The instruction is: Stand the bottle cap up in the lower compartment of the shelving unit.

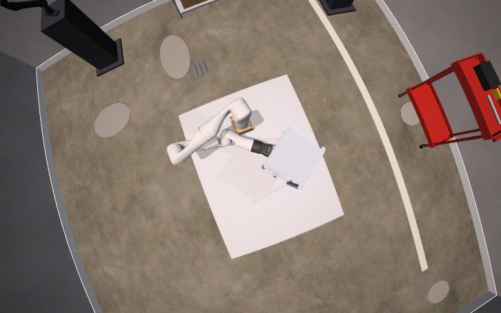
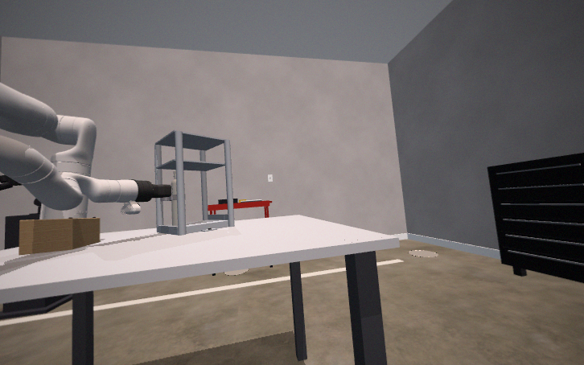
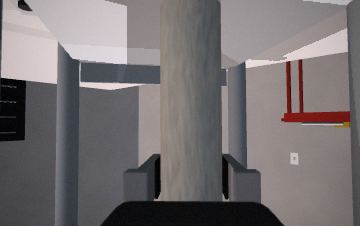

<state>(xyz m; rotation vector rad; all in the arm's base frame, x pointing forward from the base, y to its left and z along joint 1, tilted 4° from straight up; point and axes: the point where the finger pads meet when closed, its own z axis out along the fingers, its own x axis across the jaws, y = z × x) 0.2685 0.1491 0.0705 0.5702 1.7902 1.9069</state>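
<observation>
Right now the shelving unit is 5 cm ahead of my hand, 5 cm to the left of it and 5 cm above it.
</observation>
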